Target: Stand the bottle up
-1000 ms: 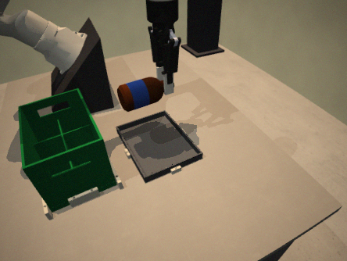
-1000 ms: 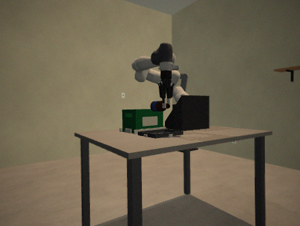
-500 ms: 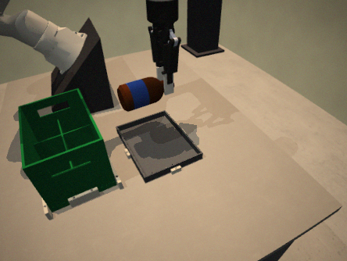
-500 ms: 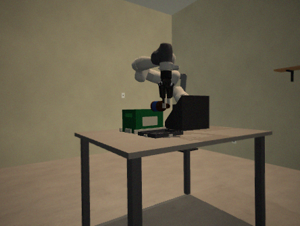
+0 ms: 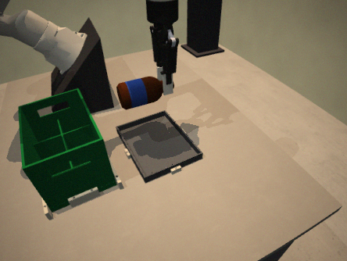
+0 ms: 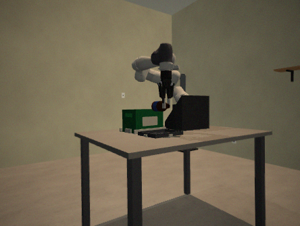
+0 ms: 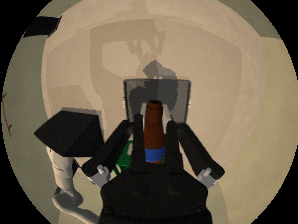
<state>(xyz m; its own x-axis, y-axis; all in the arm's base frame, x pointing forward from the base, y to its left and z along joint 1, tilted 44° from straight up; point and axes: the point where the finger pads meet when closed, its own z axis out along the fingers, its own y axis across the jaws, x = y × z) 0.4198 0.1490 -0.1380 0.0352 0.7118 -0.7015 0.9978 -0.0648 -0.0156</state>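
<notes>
Now: the bottle 5 cm to the right of my hand and 2 cm below it. The rest, counted from my hand: green crate: 31 cm to the right, 13 cm below, 2 cm behind; dark tray: 20 cm below, 5 cm to the right, 2 cm ahead.
</notes>
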